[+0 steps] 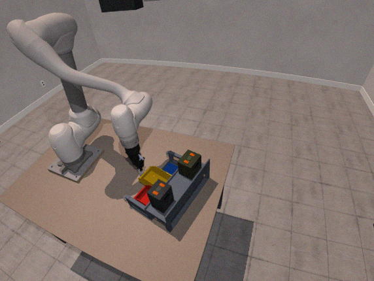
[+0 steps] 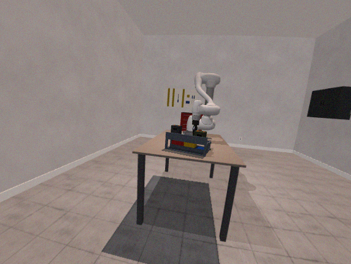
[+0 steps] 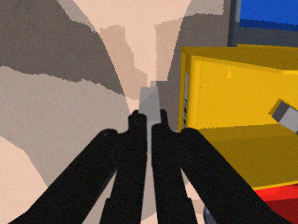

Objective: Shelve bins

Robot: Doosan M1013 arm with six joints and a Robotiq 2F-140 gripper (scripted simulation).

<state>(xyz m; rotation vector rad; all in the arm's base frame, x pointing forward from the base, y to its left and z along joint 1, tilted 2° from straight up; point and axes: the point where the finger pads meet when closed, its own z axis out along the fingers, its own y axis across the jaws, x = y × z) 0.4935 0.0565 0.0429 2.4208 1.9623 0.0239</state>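
Right now my hand is 110 mm short of the yellow bin and 20 mm to the left of it. Round my hand: red bin 140 mm ahead, 140 mm to the right, 10 mm below; then grey shelf 270 mm ahead, 50 mm to the right, 40 mm above.
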